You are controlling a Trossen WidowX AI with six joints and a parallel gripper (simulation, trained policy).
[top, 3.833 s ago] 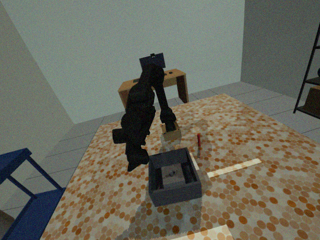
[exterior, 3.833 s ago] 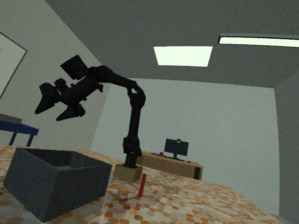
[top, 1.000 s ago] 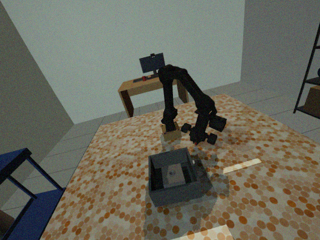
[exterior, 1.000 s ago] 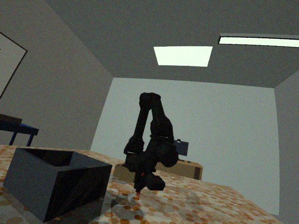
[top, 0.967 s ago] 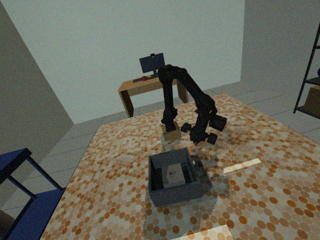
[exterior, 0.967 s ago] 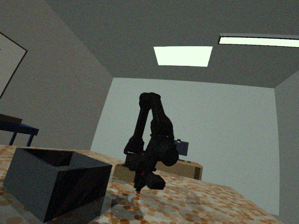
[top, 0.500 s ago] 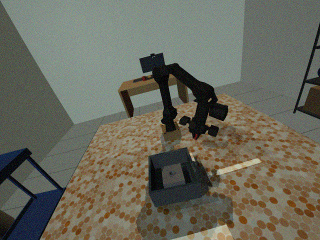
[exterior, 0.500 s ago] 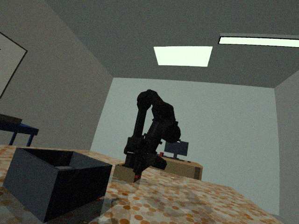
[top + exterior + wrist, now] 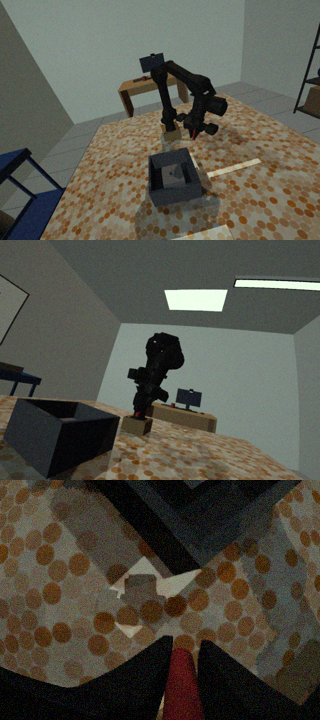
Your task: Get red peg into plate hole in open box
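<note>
My gripper tip is 110 mm short of the grey plate, 130 mm to the left of it and 80 mm above it. The rest, counted from my gripper tip: red peg 10 mm behind, 10 mm to the left, 20 mm above; then dark box 110 mm ahead, 130 mm to the right, 100 mm below.
</note>
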